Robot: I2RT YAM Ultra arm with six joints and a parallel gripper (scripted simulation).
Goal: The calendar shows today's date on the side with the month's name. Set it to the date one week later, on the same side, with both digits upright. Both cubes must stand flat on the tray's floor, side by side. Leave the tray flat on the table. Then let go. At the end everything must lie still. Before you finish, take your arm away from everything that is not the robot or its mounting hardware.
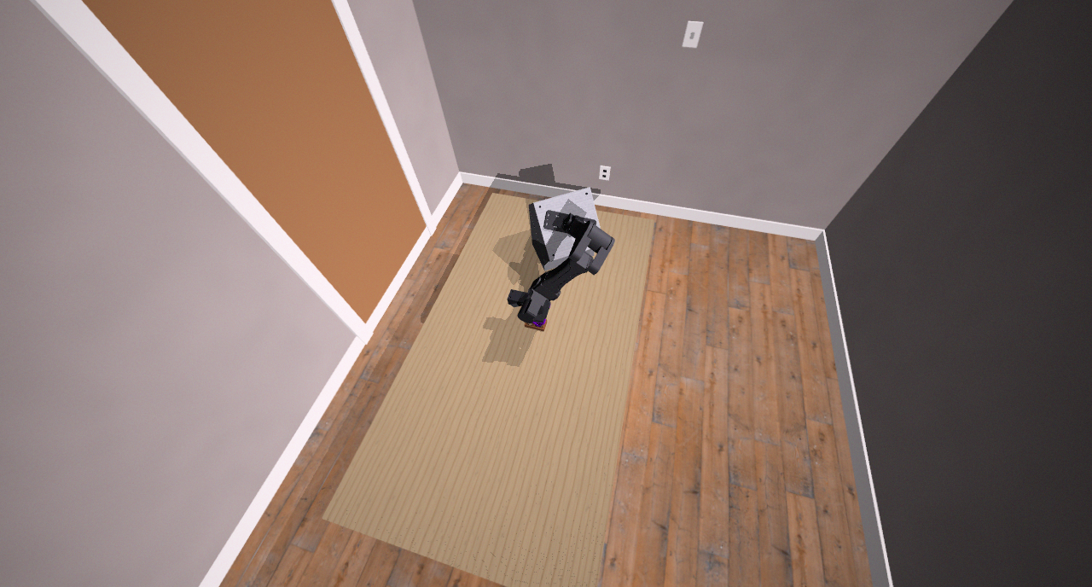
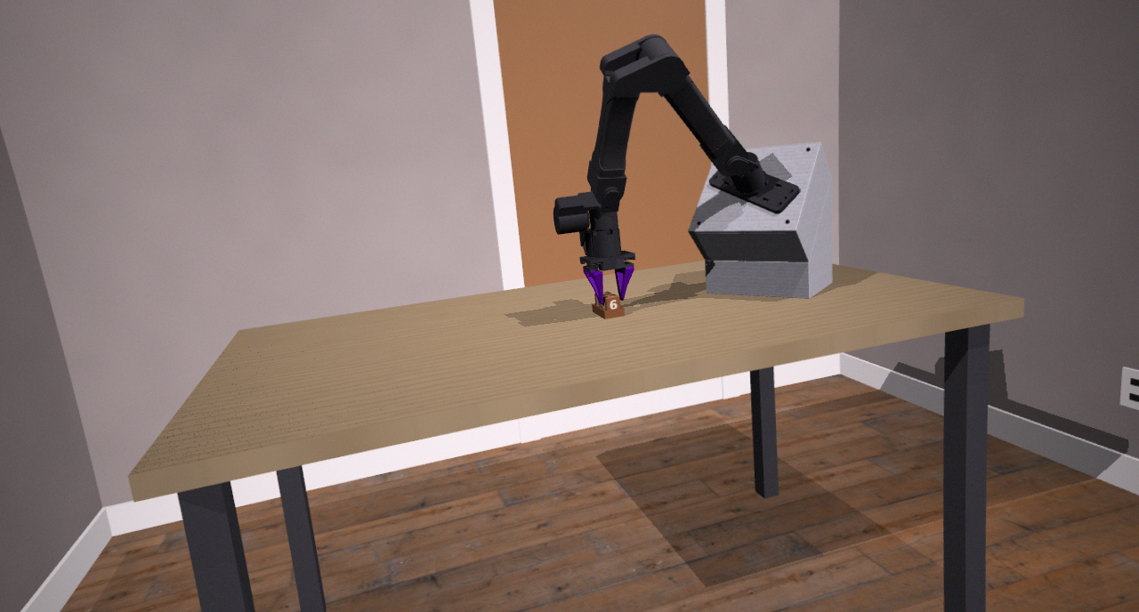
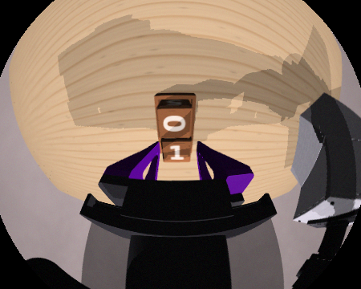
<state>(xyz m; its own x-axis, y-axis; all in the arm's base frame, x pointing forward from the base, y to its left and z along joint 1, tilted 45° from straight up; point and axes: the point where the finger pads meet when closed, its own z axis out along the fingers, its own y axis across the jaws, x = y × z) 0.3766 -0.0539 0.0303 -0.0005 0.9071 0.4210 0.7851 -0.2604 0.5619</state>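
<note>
Right now my hand is 20 mm to the left of the brown tray and 30 mm above it.
</note>
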